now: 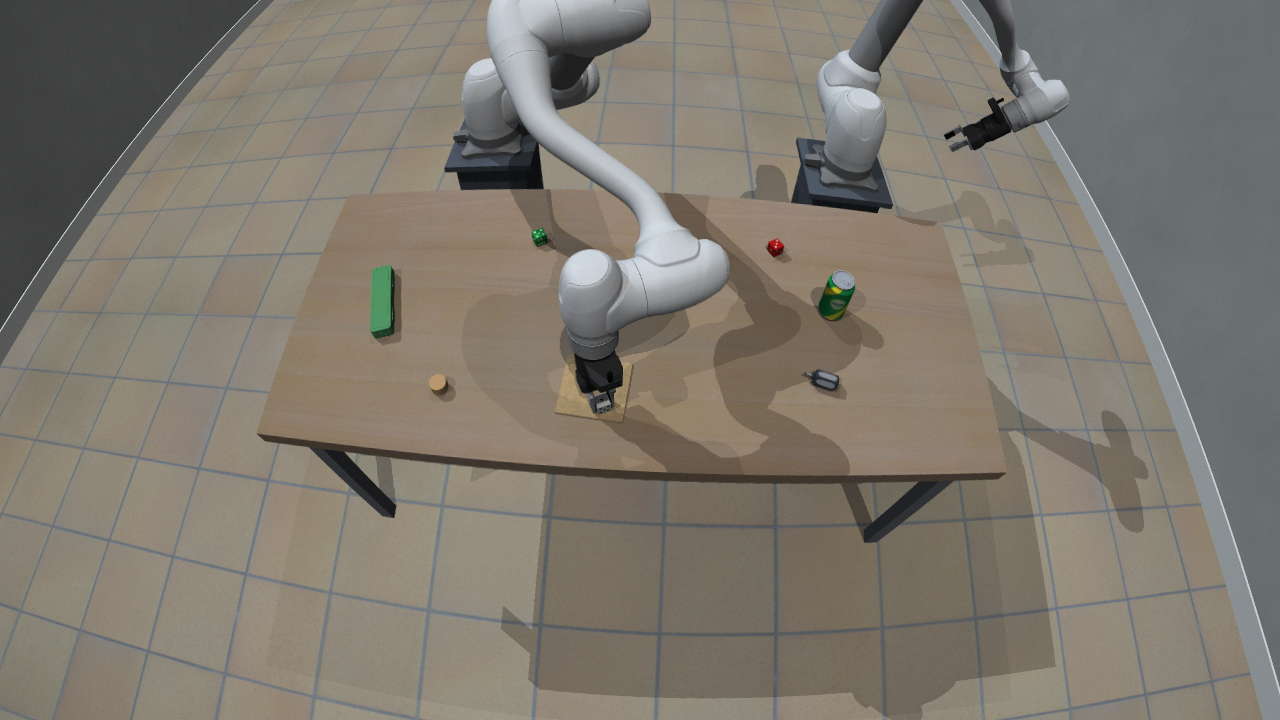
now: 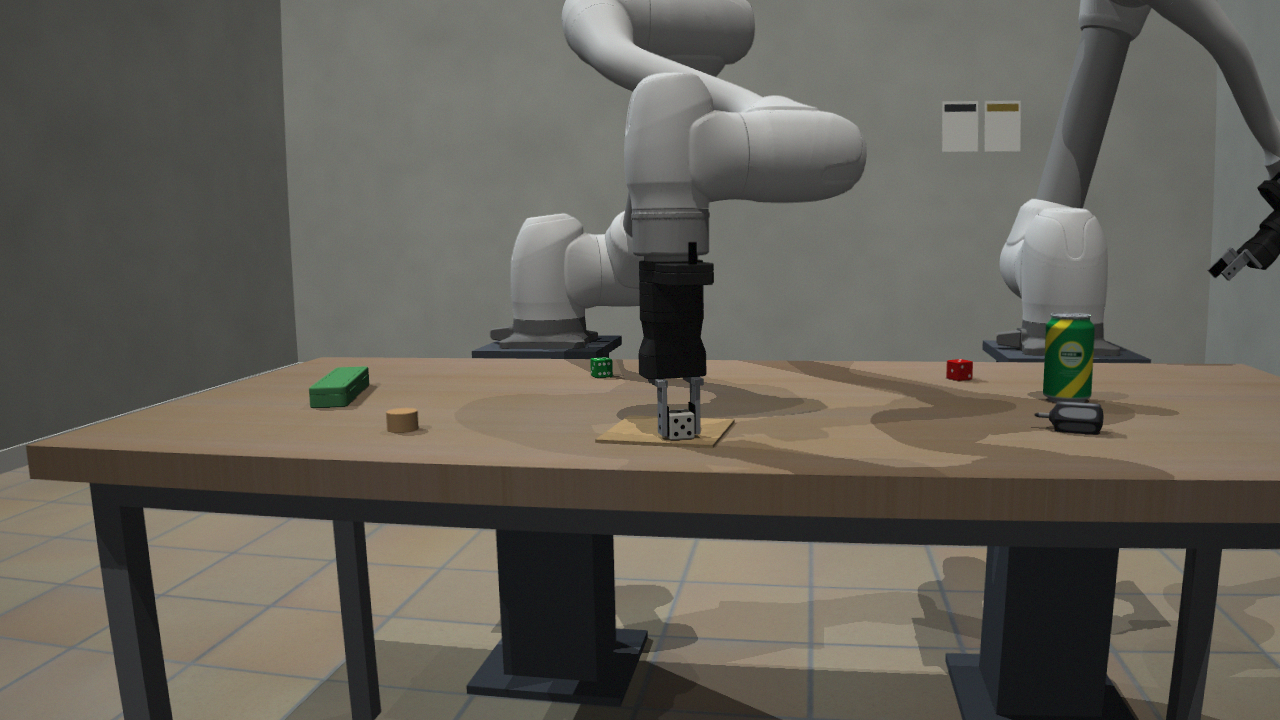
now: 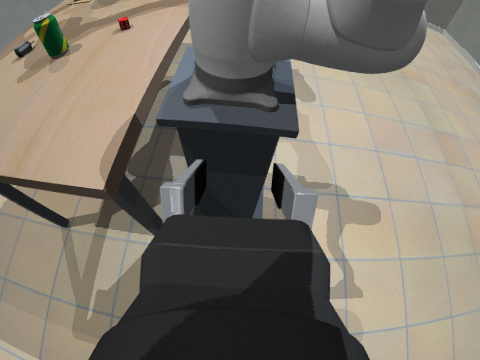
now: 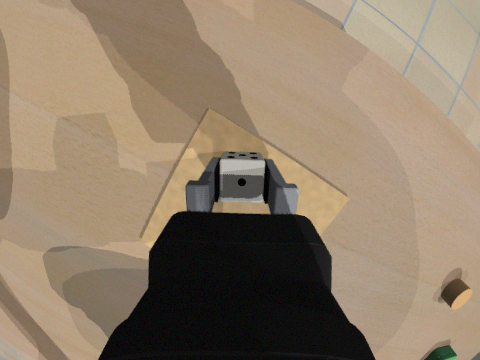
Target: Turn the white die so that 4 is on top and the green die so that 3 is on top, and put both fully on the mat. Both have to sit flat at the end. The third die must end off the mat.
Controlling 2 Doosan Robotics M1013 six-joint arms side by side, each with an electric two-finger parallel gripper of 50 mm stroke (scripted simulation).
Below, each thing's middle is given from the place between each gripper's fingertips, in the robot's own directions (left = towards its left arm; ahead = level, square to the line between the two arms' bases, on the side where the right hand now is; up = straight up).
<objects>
My right hand (image 2: 679,433) is 1 cm above the white die (image 2: 681,422). Round my right hand: tan mat (image 2: 637,430) (4 cm behind, 2 cm to the right, 2 cm below); then wooden disc (image 2: 401,420) (36 cm to the right, 1 cm below); then dark grey object (image 2: 1087,418) (46 cm to the left, 11 cm behind, 1 cm below).
The can (image 2: 1069,341) lies 590 mm ahead of my left hand (image 2: 1218,275), 430 mm to the right of it and 100 mm below it. The rest, counted from my left hand: tan mat (850 mm ahead, 950 mm to the right, 160 mm below); white die (900 mm ahead, 930 mm to the right, 140 mm below); dark grey object (790 mm ahead, 470 mm to the right, 140 mm below).
</objects>
